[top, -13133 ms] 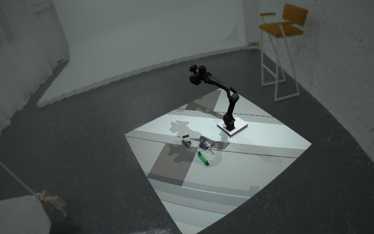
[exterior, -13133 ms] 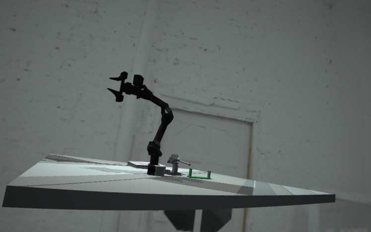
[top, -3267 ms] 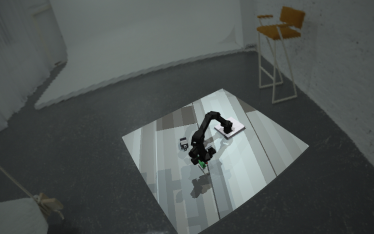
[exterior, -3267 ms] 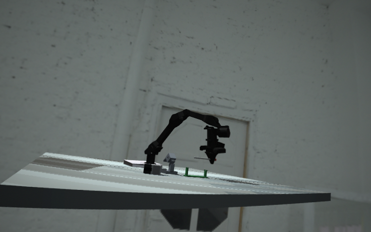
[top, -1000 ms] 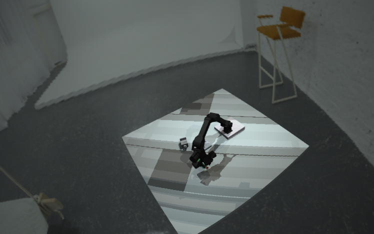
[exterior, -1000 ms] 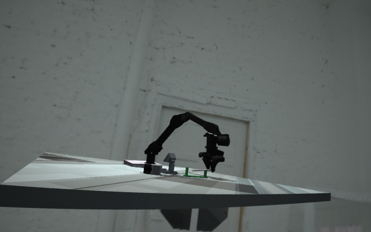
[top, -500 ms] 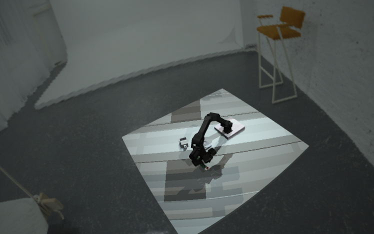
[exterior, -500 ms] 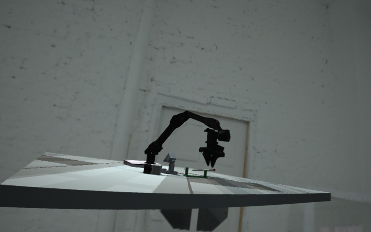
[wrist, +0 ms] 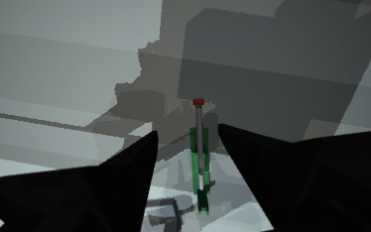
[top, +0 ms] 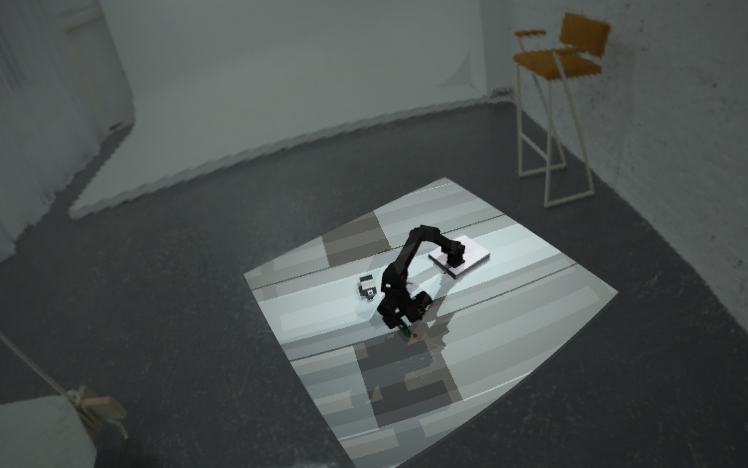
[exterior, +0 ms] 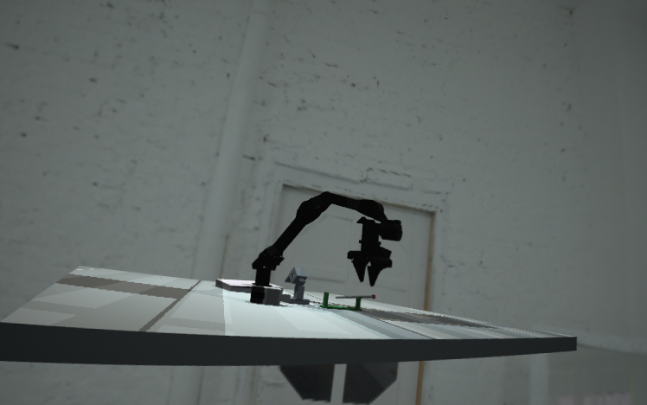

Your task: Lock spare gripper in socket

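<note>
Right now my gripper tip is 10 cm to the left of the green cradle, 6 cm above it and 1 cm short of it. Also, from my gripper tip: spare gripper: 35 cm to the right, 6 cm below, 1 cm ahead; grey mount stand: 22 cm to the right, 9 cm behind, 3 cm below.
</note>
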